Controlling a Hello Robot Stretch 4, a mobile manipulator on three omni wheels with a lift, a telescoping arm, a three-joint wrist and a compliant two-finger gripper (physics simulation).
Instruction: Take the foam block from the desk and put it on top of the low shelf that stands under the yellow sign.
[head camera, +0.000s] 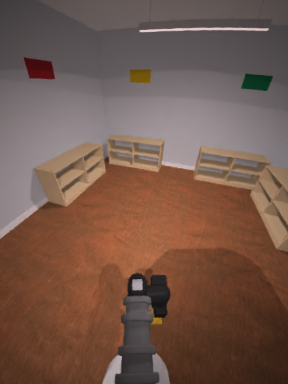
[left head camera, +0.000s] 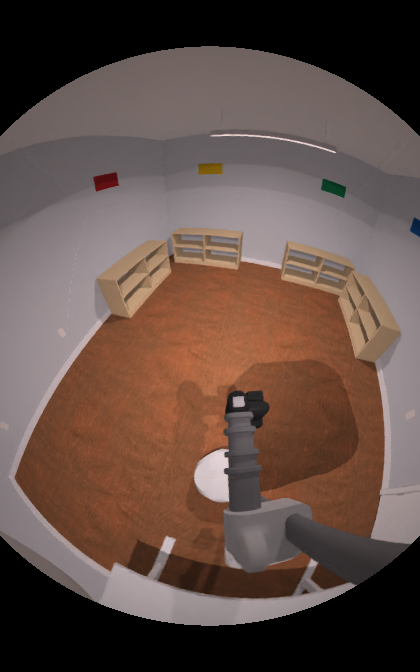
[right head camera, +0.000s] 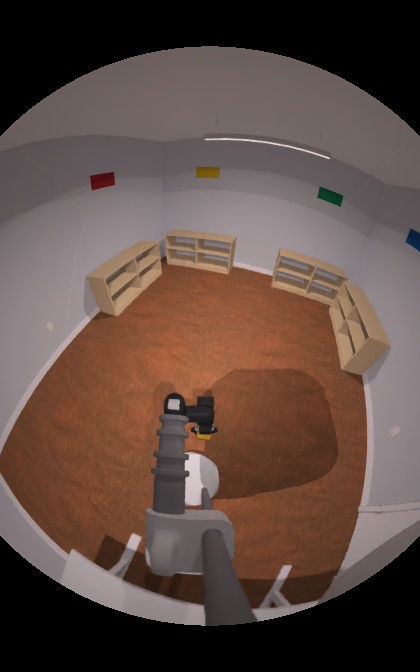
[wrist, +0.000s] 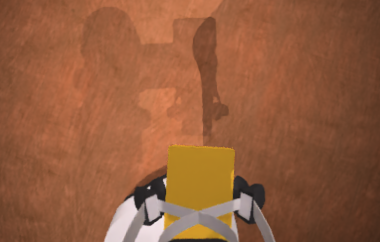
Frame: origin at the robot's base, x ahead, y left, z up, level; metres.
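Where they show: gripper, fingertip midpoint: (wrist: 198, 191).
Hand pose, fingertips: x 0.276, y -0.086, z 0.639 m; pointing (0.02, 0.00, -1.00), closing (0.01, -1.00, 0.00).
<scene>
After its pixels a point has its place.
The yellow foam block (head camera: 157, 321) @(x 0.239, y -0.094, z 0.672 m) (right head camera: 203, 436) (wrist: 200, 172) @(x 0.300, y -0.088, z 0.673 m) is between the two fingertips of my gripper (right head camera: 204, 430) (wrist: 198, 191) @(x 0.276, y -0.086, z 0.639 m), which is shut on it above the floor; the arm hides part of it in the head view. The low shelf (head camera: 136, 140) @(x 3.201, y 0.035, z 0.582 m) (left head camera: 207, 232) (right head camera: 201, 235) under the yellow sign (head camera: 140, 76) @(x 3.510, y -0.028, z 1.718 m) (left head camera: 210, 168) (right head camera: 207, 172) stands against the far wall, well ahead of the gripper. The shelf is light wood with four compartments. The white desk (left head camera: 137, 585) (right head camera: 92, 575) shows at the bottom of both side head views.
A similar shelf (head camera: 70, 158) @(x 2.223, y 1.065, z 0.582 m) (left head camera: 132, 260) stands left under the red sign (head camera: 40, 69) @(x 2.463, y 1.280, z 1.721 m). Another shelf (head camera: 232, 154) @(x 2.567, y -1.772, z 0.582 m) (left head camera: 320, 253) stands right under the green sign (head camera: 257, 82) @(x 2.829, y -1.916, z 1.723 m), with a further shelf (left head camera: 382, 305) (right head camera: 370, 315) beside it. Wooden floor (head camera: 130, 215) @(x 1.591, y 0.102, z -0.028 m) lies between the arm and the shelves.
</scene>
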